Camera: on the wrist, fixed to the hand. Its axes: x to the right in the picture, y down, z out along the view.
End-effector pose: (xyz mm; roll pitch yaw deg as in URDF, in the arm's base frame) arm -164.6 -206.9 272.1 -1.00 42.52 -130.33
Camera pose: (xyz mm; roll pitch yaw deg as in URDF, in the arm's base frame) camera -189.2 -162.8 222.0 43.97 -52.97 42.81
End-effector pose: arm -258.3 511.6 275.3 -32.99 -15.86 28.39
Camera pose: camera -205.4 465.2 265.2 68.87 8.87 -160.85
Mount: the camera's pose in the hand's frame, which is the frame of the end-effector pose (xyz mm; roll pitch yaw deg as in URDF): 20.8 -46.4 -49.7 38.24 -10.69 175.99
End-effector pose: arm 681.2 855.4 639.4 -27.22 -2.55 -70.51
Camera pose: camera 628.1 813.5 617.4 65.28 -5.15 101.06
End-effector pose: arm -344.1 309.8 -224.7 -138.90 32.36 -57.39
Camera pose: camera -313.1 265.6 -178.4 178.74 -21.62 118.28
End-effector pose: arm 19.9 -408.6 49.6 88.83 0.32 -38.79
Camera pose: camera 66.4 -383.5 2.1 -51.41 -4.47 151.85
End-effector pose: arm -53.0 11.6 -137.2 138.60 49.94 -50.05
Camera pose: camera 10.7 40.9 -148.9 -110.92 -43.63 143.88
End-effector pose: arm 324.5 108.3 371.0 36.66 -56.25 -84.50
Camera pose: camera 323.5 40.1 350.8 4.73 45.20 100.03
